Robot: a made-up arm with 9 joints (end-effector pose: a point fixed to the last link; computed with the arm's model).
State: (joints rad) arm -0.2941 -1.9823 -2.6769 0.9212 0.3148 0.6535 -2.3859 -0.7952 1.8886
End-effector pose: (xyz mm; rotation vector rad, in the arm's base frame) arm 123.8 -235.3 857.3 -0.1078 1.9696 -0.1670
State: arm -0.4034 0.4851 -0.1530 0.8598 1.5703 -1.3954 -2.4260 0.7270 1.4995
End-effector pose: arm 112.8 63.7 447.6 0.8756 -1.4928 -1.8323
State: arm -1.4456 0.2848 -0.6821 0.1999 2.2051 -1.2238 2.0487 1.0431 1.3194
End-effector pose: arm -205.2 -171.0 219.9 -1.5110 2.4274 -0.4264
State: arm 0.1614 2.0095 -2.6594 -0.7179 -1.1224 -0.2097 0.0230 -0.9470 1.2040
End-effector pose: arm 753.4 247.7 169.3 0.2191 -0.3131 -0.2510
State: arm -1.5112 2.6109 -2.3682 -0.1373 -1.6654 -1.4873 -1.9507 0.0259 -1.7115
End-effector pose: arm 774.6 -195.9 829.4 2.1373 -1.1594 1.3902
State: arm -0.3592 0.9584 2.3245 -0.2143 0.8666 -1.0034 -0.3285 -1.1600 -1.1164
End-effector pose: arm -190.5 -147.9 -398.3 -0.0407 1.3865 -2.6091
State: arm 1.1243 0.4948 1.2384 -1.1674 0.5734 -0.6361 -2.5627 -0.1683 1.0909
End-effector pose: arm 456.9 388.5 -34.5 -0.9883 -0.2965 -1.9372
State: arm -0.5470 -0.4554 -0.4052 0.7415 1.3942 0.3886 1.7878 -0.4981 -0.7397
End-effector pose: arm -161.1 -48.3 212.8 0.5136 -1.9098 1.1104
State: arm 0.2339 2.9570 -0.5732 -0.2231 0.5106 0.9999 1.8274 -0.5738 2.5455
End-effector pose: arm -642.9 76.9 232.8 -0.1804 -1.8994 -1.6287
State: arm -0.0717 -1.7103 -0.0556 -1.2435 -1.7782 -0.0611 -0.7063 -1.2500 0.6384
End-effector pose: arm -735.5 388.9 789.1 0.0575 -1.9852 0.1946
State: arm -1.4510 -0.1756 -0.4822 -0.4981 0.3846 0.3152 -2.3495 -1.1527 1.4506
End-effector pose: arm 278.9 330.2 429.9 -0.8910 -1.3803 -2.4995
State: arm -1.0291 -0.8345 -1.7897 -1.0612 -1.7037 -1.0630 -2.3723 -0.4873 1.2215
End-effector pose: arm -1169.8 -194.3 188.4 2.6189 -0.5323 0.2197
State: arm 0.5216 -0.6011 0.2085 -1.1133 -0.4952 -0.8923 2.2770 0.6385 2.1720
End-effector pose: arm -0.7 545.9 686.0 -1.6919 0.3313 0.3171
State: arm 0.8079 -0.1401 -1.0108 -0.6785 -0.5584 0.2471 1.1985 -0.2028 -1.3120
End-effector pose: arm -491.2 -283.3 844.7 1.9210 0.9239 0.1761
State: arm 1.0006 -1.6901 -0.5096 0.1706 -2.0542 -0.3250 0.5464 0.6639 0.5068
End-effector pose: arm 153.0 -677.5 525.4 1.6000 -1.3001 -1.2975
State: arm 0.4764 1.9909 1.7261 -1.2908 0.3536 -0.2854 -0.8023 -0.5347 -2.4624
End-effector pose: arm 426.0 -328.1 -246.6 1.5375 0.3417 -2.5207
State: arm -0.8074 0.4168 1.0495 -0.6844 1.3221 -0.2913 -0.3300 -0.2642 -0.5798
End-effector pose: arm -91.4 -537.8 99.6 -1.7565 1.5222 2.0215
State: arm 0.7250 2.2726 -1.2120 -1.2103 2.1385 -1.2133 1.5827 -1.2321 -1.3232
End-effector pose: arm -283.1 287.7 129.3 -1.7003 -1.2746 0.5116
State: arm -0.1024 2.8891 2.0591 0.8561 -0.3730 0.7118 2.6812 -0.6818 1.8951
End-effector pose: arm 132.0 -760.7 -213.5 0.2618 -2.5303 -1.0698
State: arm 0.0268 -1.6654 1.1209 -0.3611 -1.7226 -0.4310 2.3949 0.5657 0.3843
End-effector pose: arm -235.4 685.7 18.4 -0.4105 0.6872 -2.8179
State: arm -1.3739 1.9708 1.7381 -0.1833 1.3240 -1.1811 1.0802 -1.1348 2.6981
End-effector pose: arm 104.1 -442.5 476.4 -1.1030 1.0967 0.2725
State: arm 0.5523 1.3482 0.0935 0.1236 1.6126 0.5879 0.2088 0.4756 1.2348
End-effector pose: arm -52.6 -102.5 85.1 1.8335 1.1081 -1.1548
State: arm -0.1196 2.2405 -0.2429 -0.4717 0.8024 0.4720 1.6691 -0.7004 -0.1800
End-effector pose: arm -556.3 -236.2 288.2 -2.5720 -0.9915 -0.6406
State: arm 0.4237 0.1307 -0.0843 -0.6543 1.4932 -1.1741 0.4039 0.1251 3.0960
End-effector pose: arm -2.2 -141.8 77.9 -0.4339 1.1421 -1.2649
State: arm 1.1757 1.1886 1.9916 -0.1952 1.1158 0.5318 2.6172 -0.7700 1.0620
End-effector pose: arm -189.5 393.7 43.4 2.7621 -0.9073 -0.2840
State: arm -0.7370 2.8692 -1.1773 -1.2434 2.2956 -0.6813 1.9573 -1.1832 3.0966
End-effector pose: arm 44.0 -190.9 13.9 1.0132 -0.8585 -0.7036
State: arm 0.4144 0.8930 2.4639 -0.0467 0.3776 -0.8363 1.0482 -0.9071 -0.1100
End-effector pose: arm -33.7 333.3 -413.9 0.7937 -1.6035 1.3831
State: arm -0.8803 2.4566 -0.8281 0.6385 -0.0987 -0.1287 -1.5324 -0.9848 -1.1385
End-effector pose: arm -972.9 174.9 -159.2 -0.5439 -0.5182 -2.7452
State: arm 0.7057 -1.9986 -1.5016 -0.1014 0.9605 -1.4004 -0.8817 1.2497 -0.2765
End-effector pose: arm -103.9 -4.7 780.3 0.4152 -1.4966 -0.5613
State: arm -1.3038 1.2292 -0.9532 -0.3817 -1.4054 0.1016 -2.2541 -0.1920 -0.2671
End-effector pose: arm -881.2 192.2 -451.0 1.2241 -2.4343 -0.6924
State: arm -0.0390 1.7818 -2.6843 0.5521 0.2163 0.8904 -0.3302 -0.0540 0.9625
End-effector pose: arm -104.8 582.9 -265.1 0.5598 2.9438 -0.2301
